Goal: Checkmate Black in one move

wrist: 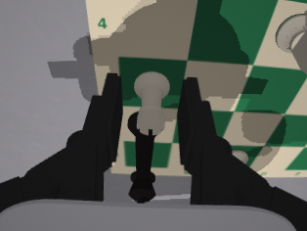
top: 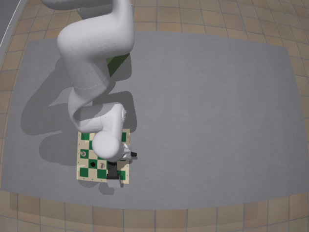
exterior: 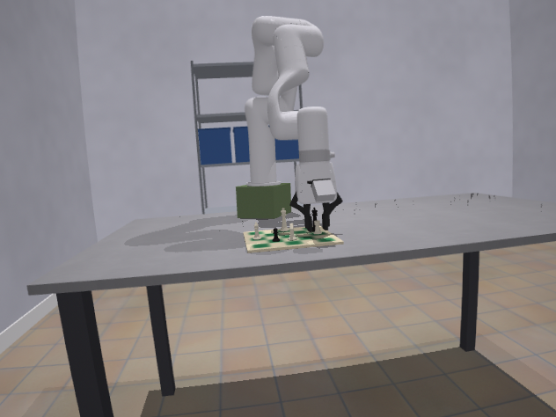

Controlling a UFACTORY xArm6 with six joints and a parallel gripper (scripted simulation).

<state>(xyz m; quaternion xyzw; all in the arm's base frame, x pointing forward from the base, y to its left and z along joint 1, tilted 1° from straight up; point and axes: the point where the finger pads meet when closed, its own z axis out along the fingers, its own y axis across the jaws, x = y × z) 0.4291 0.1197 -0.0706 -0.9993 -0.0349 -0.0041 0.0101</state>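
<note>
Now: hand 1 cm above the white pawn. The rest, counted from my hand: green-and-cream chessboard 1 cm ahead, 8 cm to the right, 3 cm below; then black king 3 cm behind; then white knight 5 cm ahead, 7 cm to the right, 1 cm below.
</note>
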